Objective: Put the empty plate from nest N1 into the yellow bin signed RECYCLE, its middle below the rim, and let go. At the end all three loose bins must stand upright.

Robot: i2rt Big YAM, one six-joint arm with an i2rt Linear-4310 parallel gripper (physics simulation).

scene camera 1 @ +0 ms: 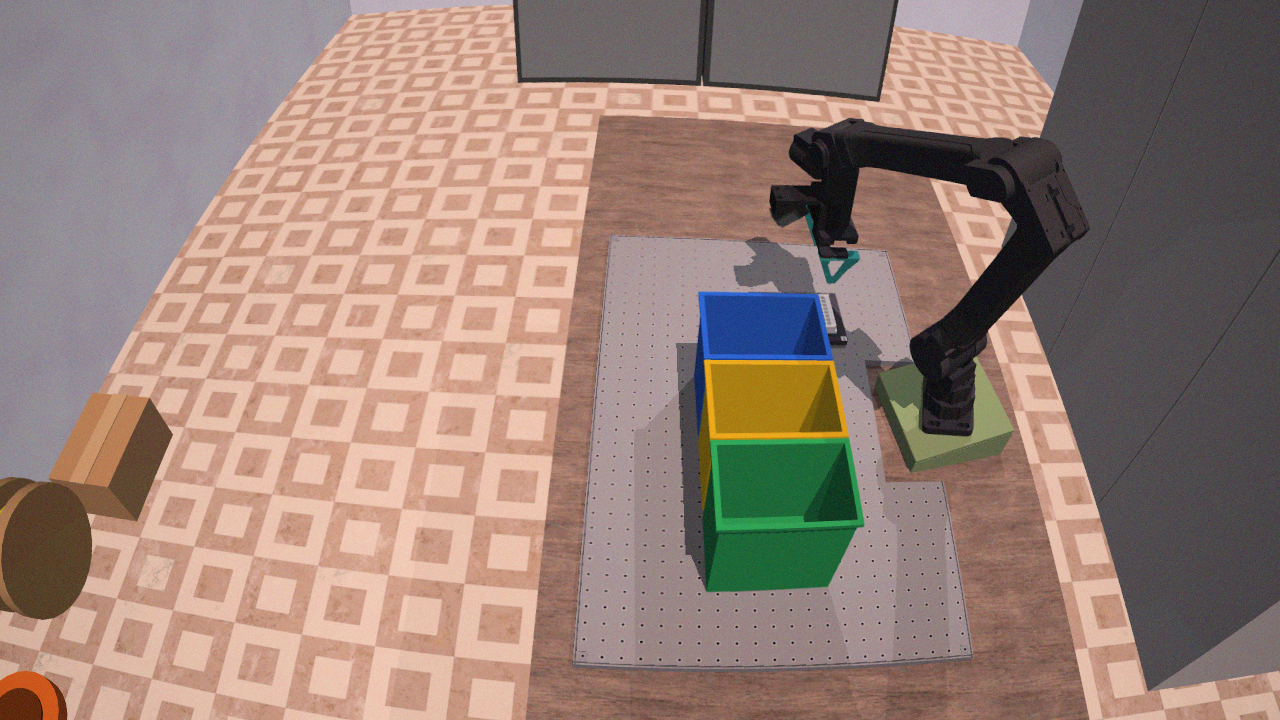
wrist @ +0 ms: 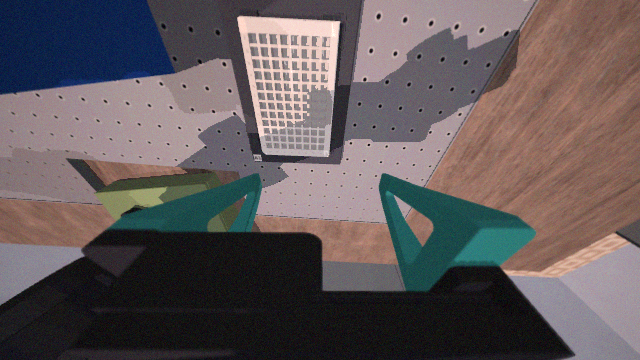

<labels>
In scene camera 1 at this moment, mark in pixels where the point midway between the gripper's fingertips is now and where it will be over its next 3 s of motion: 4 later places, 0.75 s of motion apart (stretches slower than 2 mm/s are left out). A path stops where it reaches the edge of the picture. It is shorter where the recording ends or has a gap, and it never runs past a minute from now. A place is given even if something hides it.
The gripper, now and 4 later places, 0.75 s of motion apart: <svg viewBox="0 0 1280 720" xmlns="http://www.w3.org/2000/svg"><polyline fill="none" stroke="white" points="824,263 816,305 790,301 785,311 783,312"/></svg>
</labels>
